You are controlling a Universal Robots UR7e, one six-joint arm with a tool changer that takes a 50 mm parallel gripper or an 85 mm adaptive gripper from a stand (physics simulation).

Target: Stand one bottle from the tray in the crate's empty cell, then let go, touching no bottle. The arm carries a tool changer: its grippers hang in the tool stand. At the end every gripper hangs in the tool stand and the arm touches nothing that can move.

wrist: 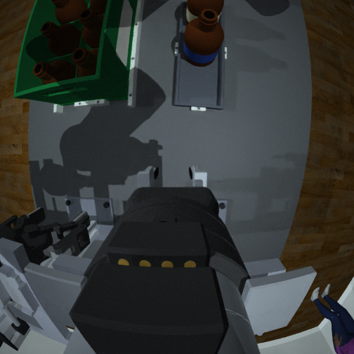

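Note:
My gripper is open, with nothing between its two pale fingers. It hangs between the tray and the tool stand. The grey tray is beyond the fingers, at the top centre. On it stand a brown bottle with a blue label and, behind it, a brown bottle with a cream label, cut off by the view's edge. The green crate is at the upper left and holds several brown bottles; its far part is outside the view, and I cannot make out an empty cell.
At the lower left, a dark adaptive gripper hangs at the tool stand. A pale plate is at the lower right. White brackets sit along the crate and tray edges. A person's legs show beyond the table at the lower right.

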